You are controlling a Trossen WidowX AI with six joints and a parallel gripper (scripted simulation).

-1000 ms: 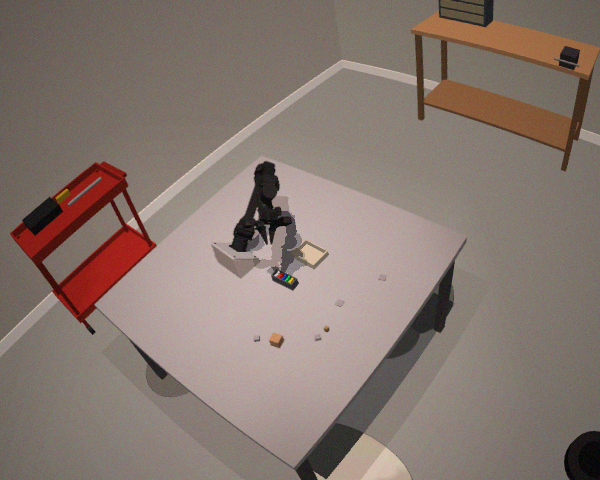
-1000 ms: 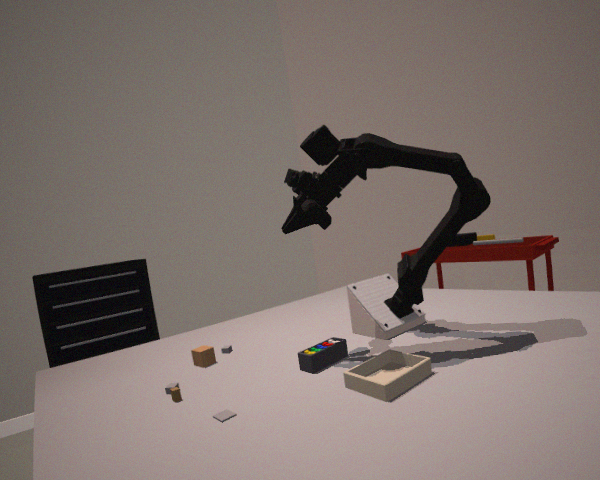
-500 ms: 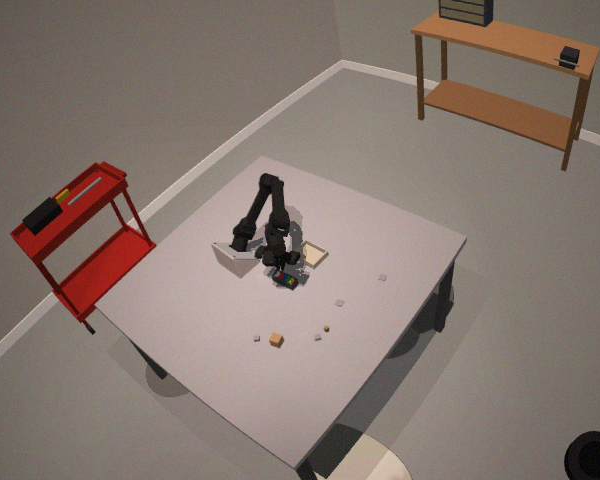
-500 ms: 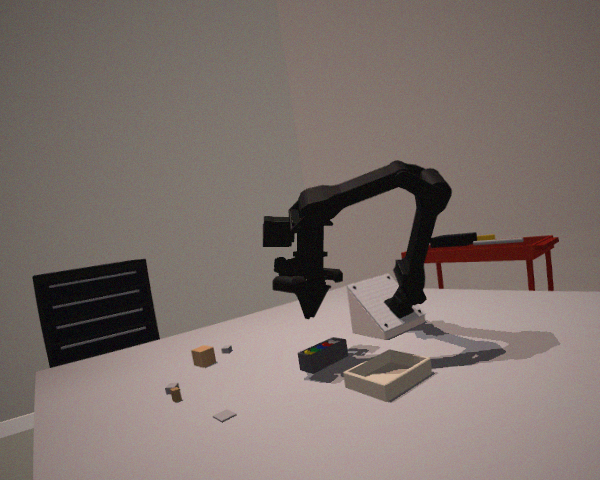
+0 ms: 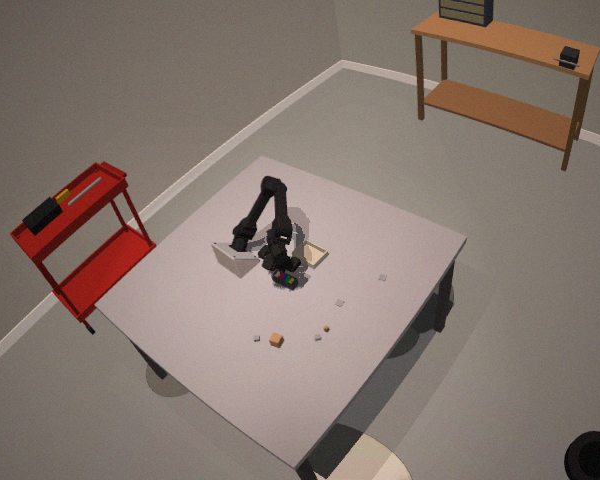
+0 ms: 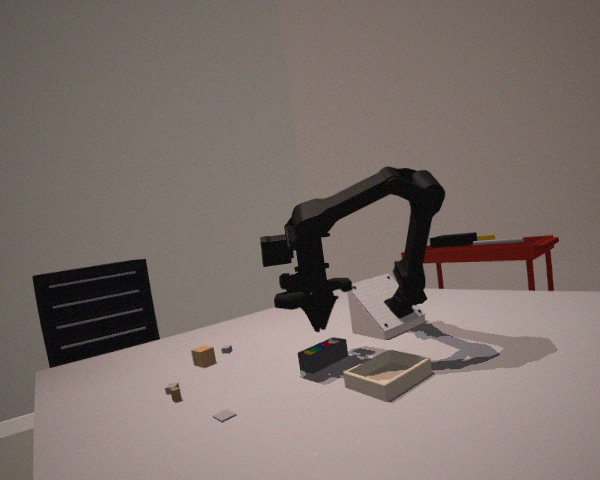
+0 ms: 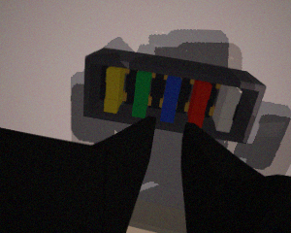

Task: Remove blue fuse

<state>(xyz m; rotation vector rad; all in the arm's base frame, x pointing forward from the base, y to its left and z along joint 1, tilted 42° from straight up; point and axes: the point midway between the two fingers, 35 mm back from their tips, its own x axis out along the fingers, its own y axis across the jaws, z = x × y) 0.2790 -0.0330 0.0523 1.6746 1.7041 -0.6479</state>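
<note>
Right now the blue fuse is 50 mm below my gripper tip. Round my gripper tip: green fuse (20 mm ahead, 50 mm below); red fuse (20 mm behind, 50 mm below); yellow fuse (40 mm ahead, 50 mm below).
</note>
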